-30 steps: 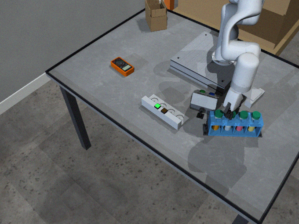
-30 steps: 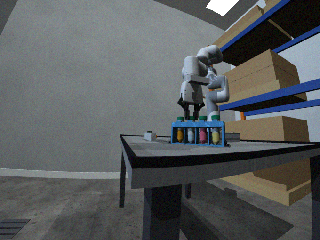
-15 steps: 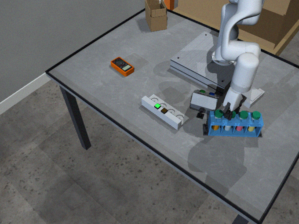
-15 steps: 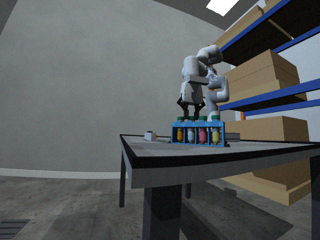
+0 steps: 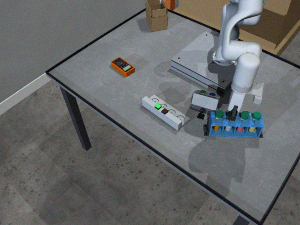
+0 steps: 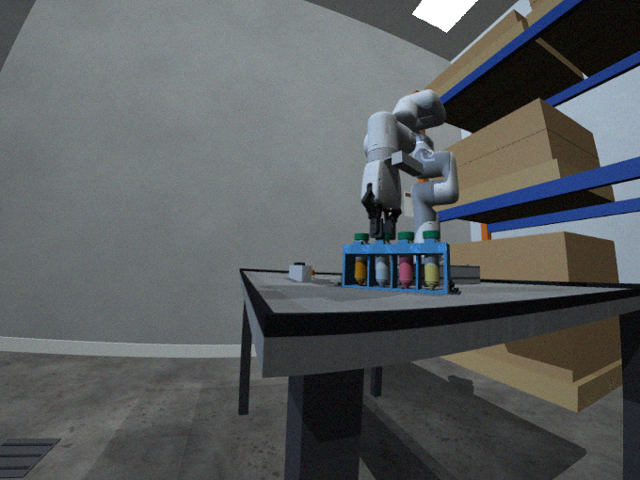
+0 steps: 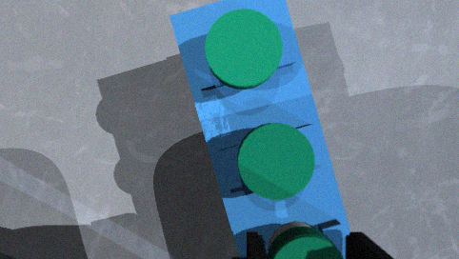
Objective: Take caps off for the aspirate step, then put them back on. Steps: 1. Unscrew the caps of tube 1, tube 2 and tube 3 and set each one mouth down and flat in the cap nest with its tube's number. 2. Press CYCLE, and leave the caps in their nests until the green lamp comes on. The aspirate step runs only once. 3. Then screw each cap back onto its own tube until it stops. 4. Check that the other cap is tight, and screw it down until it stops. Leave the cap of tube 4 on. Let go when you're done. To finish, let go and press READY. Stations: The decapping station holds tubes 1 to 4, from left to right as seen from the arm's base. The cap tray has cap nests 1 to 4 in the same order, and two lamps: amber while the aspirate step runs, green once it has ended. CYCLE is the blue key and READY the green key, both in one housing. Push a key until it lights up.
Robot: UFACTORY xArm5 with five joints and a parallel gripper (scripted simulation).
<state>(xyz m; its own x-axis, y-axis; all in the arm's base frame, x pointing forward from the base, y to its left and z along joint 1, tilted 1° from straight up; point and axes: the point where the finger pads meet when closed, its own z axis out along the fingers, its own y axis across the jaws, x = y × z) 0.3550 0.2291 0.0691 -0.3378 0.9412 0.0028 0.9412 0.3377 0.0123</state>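
My hand is 1 cm above the threaded neck. Also, from my hand: green key (19 cm to the right, 8 cm behind, 6 cm below); then blue key (14 cm to the right, 9 cm behind, 6 cm below); then key housing (16 cm to the right, 8 cm below, 7 cm behind).
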